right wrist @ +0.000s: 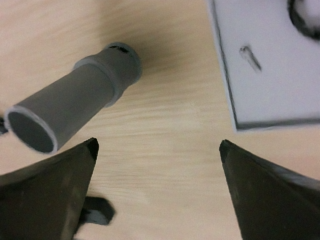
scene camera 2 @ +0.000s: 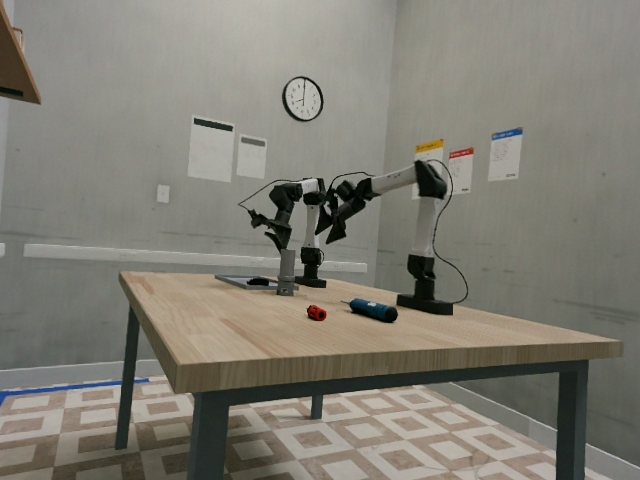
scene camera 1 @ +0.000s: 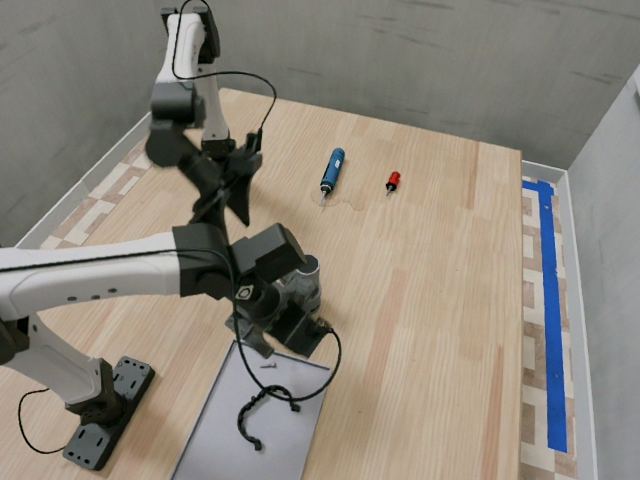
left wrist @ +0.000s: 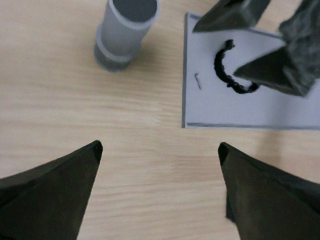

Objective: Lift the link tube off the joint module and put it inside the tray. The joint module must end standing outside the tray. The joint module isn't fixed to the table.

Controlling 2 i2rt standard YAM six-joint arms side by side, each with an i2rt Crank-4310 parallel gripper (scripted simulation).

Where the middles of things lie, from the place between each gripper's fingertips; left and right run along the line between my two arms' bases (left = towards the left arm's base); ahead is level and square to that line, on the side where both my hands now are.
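From my right hand (scene camera 1: pixel 275 308): grey link tube (right wrist: pixel 45 120), 110 mm to the left, 30 mm ahead, 40 mm below; shallow grey tray (right wrist: pixel 274 103), 240 mm to the right, 10 mm behind, 150 mm below; grey joint module (right wrist: pixel 125 59), 110 mm to the left, 30 mm ahead, 120 mm below.
From my left hand: grey link tube, 13 cm ahead, 11 cm below; shallow grey tray, 35 cm to the right, 9 cm ahead, 21 cm below; grey joint module, 13 cm ahead, 19 cm below.
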